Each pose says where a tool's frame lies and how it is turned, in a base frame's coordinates. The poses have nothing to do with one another.
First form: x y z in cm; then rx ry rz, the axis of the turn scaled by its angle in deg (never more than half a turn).
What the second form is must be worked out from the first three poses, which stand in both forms.
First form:
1: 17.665 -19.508 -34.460 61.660 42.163 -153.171
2: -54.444 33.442 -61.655 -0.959 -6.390 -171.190
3: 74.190 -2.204 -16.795 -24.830 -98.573 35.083
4: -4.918 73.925 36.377 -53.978 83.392 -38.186
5: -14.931 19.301 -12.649 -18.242 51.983 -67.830
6: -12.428 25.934 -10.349 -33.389 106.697 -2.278
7: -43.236 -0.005 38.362 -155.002 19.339 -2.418
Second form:
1: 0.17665 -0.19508 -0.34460 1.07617 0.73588 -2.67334
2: -0.54444 0.33442 -0.61655 -0.01674 -0.11153 -2.98783
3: 0.74190 -0.02204 -0.16795 -0.43337 -1.72042 0.61231
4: -0.04918 0.73925 0.36377 -0.94209 1.45546 -0.66647
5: -0.14931 0.19301 -0.12649 -0.31838 0.90727 -1.18386
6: -0.12428 0.25934 -0.10349 -0.58275 1.86221 -0.03976
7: -0.43236 -0.00005 0.38362 -2.70530 0.33753 -0.04220
